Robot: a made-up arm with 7 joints. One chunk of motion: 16 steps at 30 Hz.
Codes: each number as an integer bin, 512 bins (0 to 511) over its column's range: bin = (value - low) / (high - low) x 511, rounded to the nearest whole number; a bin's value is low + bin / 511 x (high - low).
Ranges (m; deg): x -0.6..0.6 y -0.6..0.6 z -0.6..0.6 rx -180..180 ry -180..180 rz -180..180
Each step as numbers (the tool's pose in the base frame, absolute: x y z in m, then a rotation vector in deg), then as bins.
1 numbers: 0.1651 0.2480 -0.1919 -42.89 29.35 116.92
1 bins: 326 361 174 195 297 421
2 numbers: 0.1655 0.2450 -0.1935 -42.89 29.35 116.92
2 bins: 326 360 173 195 297 421
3 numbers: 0.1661 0.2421 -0.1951 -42.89 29.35 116.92
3 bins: 326 359 172 195 297 421
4 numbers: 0.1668 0.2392 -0.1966 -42.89 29.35 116.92
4 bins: 327 357 172 195 297 421
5 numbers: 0.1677 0.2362 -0.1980 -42.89 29.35 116.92
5 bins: 327 356 171 195 297 421
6 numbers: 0.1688 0.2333 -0.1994 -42.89 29.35 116.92
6 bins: 327 355 171 195 297 421
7 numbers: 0.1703 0.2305 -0.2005 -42.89 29.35 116.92
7 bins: 328 354 170 195 297 421
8 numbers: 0.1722 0.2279 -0.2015 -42.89 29.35 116.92
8 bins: 329 353 170 195 297 421
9 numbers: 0.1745 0.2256 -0.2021 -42.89 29.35 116.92
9 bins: 330 352 169 195 297 421
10 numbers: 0.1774 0.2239 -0.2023 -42.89 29.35 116.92
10 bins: 331 351 169 195 297 421
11 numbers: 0.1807 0.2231 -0.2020 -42.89 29.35 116.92
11 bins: 332 351 169 195 297 421
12 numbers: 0.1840 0.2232 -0.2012 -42.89 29.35 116.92
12 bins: 334 351 170 195 297 421
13 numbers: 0.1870 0.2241 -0.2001 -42.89 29.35 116.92
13 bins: 335 351 170 195 297 421
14 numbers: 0.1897 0.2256 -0.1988 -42.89 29.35 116.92
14 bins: 336 352 171 195 297 421
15 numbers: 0.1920 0.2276 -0.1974 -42.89 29.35 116.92
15 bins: 337 352 171 195 297 421
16 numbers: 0.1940 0.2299 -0.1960 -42.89 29.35 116.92
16 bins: 338 353 172 195 297 421
